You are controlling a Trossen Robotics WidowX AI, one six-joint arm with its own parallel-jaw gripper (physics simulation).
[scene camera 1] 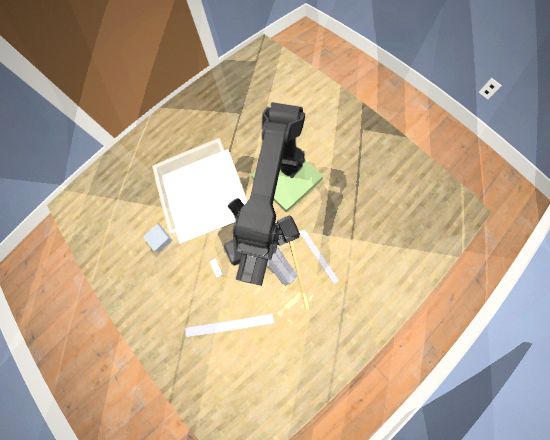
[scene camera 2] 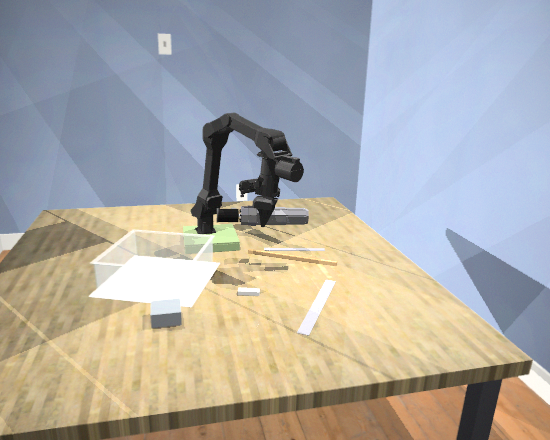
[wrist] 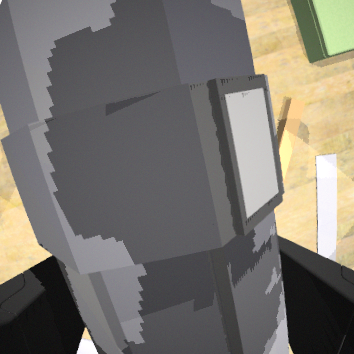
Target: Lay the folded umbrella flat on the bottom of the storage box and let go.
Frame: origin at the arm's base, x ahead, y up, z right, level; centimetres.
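Seen in the pictures: gripper, between the fingertips: (scene camera 2: 264, 223); arm's base, origin of its link: (scene camera 1: 290, 167) (scene camera 2: 205, 230).
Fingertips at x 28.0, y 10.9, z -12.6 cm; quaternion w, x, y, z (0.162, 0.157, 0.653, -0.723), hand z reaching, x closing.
Observation:
Pixels of each thing's top centre, then the offset from my fingertips to it.
- folded grey umbrella, centre of its top: (scene camera 1: 260, 238) (scene camera 2: 262, 206) dx -0.1, dy +5.6, dz +0.4 cm
- storage box, centre of its top: (scene camera 2: 157, 248) (scene camera 1: 195, 183) dx -0.9, dy -4.5, dz +32.1 cm
- grey block, centre of its top: (scene camera 2: 165, 306) (scene camera 1: 155, 237) dx +22.3, dy -10.6, dz +32.9 cm
- small white piece, centre of its top: (scene camera 2: 248, 289) (scene camera 1: 215, 267) dx +15.8, dy -13.0, dz +9.5 cm
- orange rod, centre of its top: (scene camera 2: 291, 255) (scene camera 1: 297, 264) dx -2.7, dy -13.0, dz -10.6 cm
The folded grey umbrella (scene camera 1: 282, 268) (scene camera 2: 292, 216) (wrist: 130, 175), with a black handle, is held roughly level above the table, its shadow below and apart from it. My gripper (scene camera 2: 263, 221) (wrist: 179, 243) is shut on its body, one finger on each side; in scene camera 1 the fingertips are hidden under the arm. A pale panel shows on the umbrella's strap in the wrist view. The storage box (scene camera 1: 187, 156) (scene camera 2: 172, 233) has pale see-through walls and a bright white surface. The umbrella's handle end points toward the base, close to the box's right side in scene camera 1.
A grey block (scene camera 1: 157, 238) (scene camera 2: 166, 315) lies beside the box. A small white piece (scene camera 1: 215, 267) (scene camera 2: 248, 291), an orange rod (scene camera 1: 300, 277) (scene camera 2: 295, 257) and two white strips (scene camera 1: 320, 257) (scene camera 1: 230, 325) lie on the table. The arm stands on a green base (scene camera 1: 300, 187) (scene camera 2: 225, 243).

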